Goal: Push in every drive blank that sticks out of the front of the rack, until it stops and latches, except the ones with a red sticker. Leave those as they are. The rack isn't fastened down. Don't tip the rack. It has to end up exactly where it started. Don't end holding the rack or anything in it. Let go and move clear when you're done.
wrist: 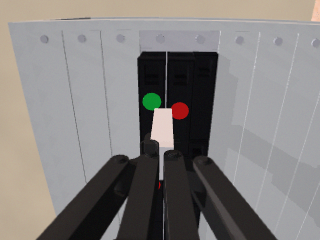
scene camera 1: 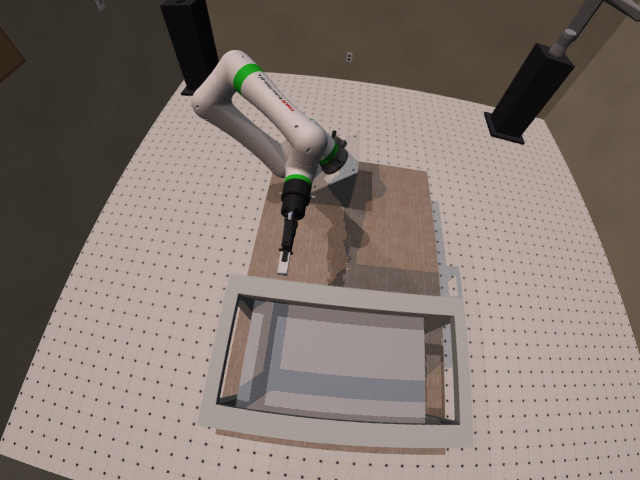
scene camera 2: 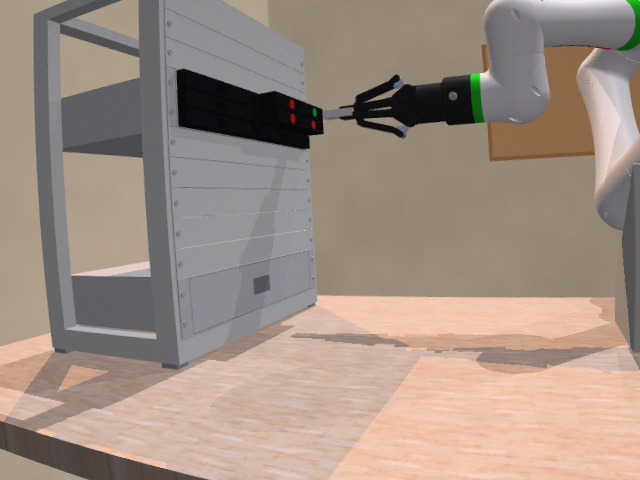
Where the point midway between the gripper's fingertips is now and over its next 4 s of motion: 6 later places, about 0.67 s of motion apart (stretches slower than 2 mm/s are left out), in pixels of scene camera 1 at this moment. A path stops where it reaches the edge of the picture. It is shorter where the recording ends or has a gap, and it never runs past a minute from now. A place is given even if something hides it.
The gripper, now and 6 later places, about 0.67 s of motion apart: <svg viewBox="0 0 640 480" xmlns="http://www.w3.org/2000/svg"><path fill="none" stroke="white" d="M282 274L281 279L281 281L279 288L279 291L278 293L278 294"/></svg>
